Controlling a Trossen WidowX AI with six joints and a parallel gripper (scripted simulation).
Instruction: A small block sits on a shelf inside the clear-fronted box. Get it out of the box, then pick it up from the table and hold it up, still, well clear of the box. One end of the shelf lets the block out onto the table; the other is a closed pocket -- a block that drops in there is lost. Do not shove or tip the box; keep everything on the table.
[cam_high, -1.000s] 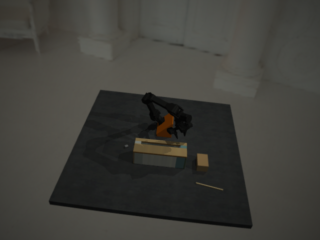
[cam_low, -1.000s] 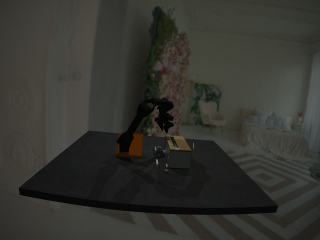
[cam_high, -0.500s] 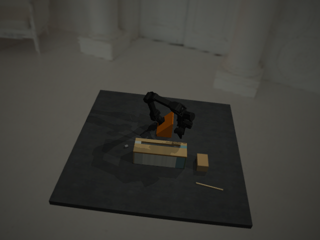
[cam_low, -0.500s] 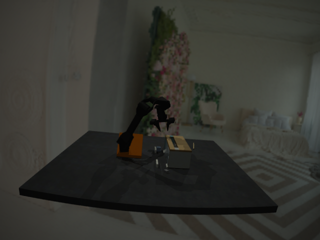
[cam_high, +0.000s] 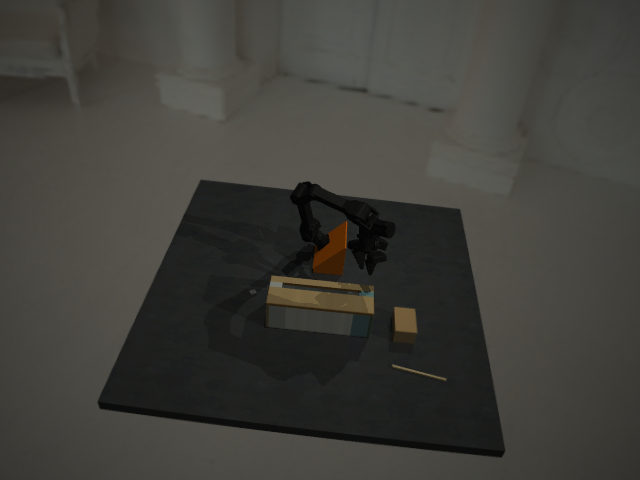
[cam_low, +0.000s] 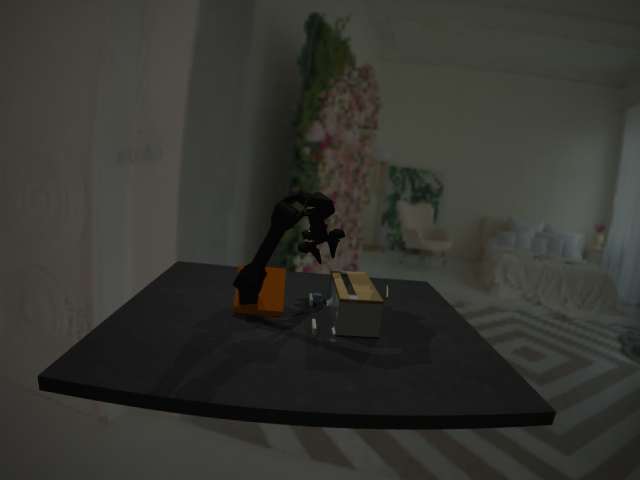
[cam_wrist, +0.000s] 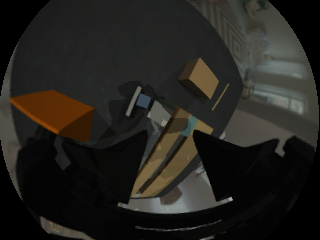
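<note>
The small bluish block lies 16 cm below my gripper tip, 2 cm behind it and 1 cm to the left of it. The rest, counted from my gripper tip: thin stick 33 cm ahead, 17 cm to the left, 17 cm below; small grey block 42 cm to the right, 16 cm below, 5 cm behind; small tan box 15 cm to the left, 14 cm below, 13 cm ahead.
</note>
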